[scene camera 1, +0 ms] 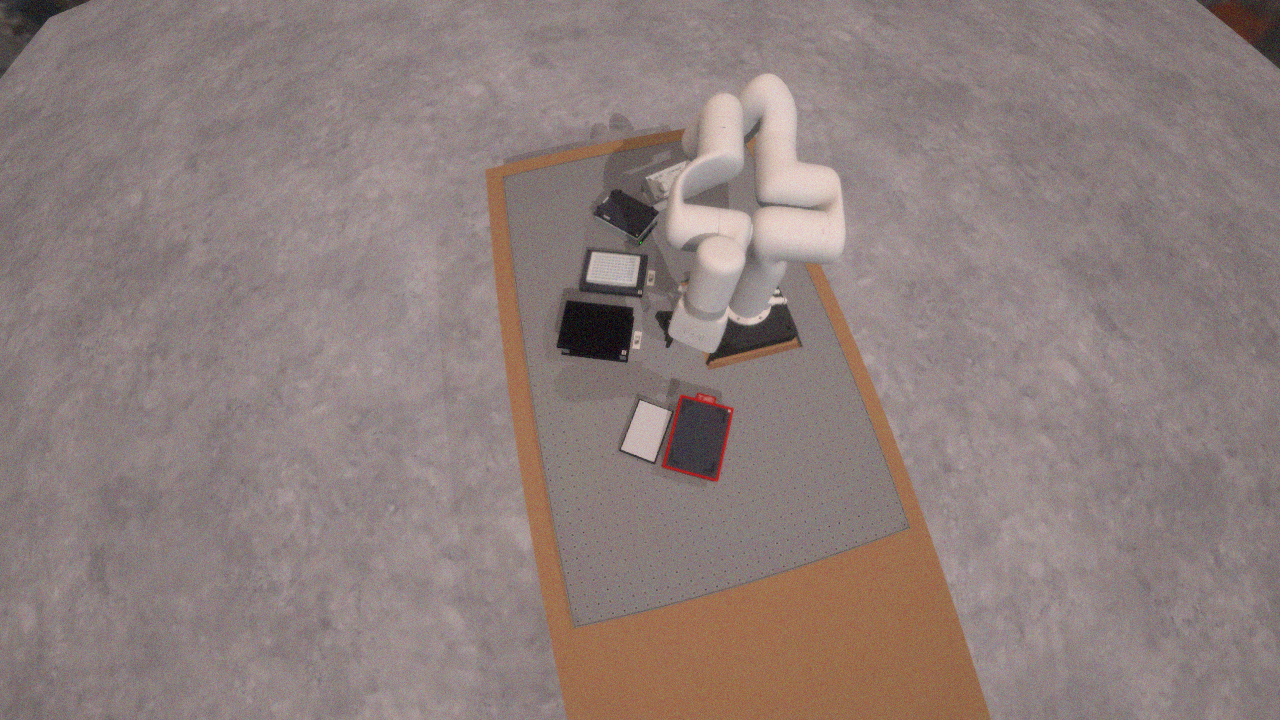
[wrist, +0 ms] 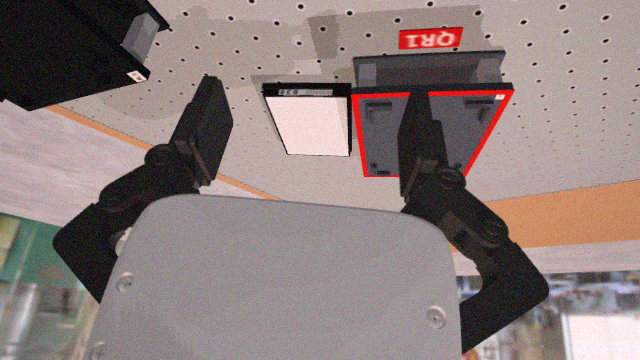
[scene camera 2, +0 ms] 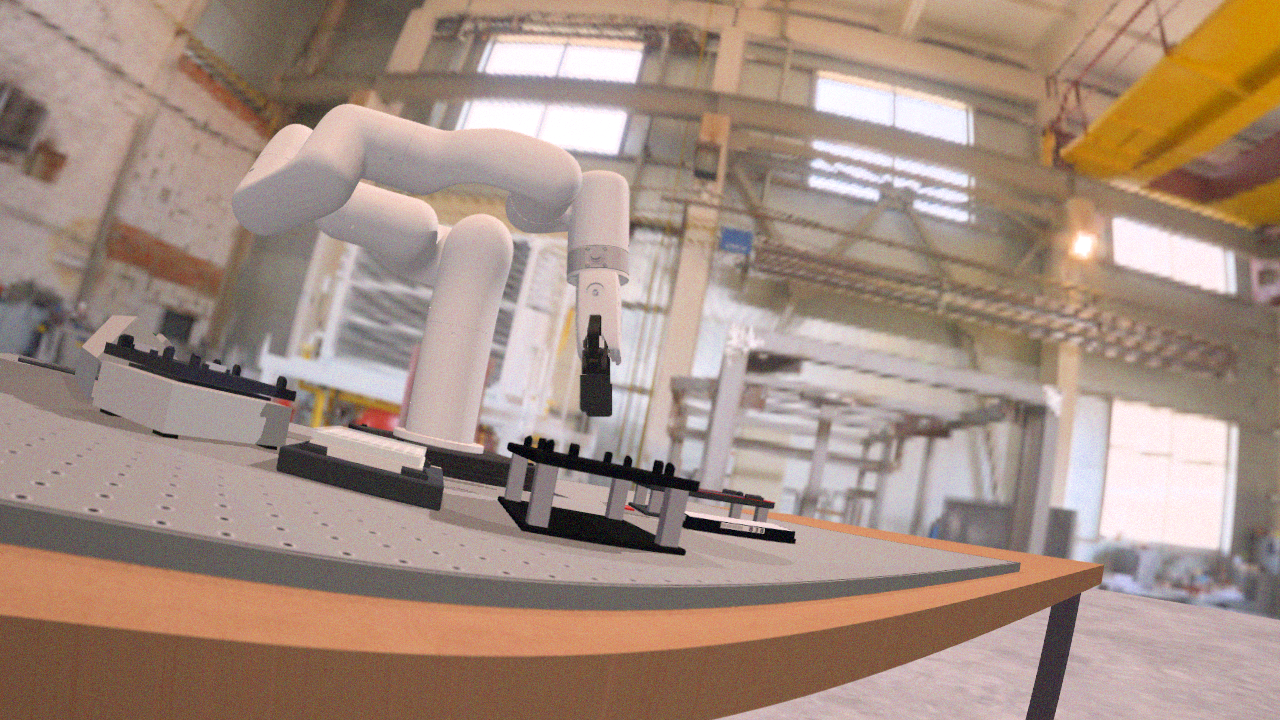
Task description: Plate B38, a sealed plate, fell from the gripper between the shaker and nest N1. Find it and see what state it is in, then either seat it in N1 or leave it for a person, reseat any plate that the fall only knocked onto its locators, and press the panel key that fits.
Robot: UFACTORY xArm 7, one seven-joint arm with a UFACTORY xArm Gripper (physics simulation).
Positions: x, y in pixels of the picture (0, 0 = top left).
gripper: scene camera 1; wrist 314, 105; scene camera 2
same spot on shaker: point(scene camera 1: 620, 214) = point(scene camera 2: 209, 369)
same spot on gripper: point(scene camera 2: 595, 389) = point(scene camera 1: 665, 338)
